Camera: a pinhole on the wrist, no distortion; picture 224 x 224 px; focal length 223.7 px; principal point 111.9 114.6 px. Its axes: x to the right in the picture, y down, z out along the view. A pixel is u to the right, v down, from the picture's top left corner.
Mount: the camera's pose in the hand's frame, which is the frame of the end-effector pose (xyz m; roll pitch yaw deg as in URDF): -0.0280 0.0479 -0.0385 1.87 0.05 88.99
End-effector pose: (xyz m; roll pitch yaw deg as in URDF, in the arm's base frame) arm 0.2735 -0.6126 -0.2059 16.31 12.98 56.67
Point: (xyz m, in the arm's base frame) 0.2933 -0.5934 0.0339
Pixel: 123 122
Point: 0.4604 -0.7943 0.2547
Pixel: 38 173
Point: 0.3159 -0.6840 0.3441
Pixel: 122 174
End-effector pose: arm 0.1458 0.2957 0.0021 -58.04 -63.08 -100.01
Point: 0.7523 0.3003 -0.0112
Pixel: 183 136
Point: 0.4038 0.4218 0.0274
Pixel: 68 139
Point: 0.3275 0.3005 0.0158
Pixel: 127 97
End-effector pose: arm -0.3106 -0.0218 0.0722 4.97 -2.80 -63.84
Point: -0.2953 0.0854 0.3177
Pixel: 139 162
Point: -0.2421 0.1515 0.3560
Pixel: 193 183
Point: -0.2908 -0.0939 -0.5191
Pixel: behind the camera
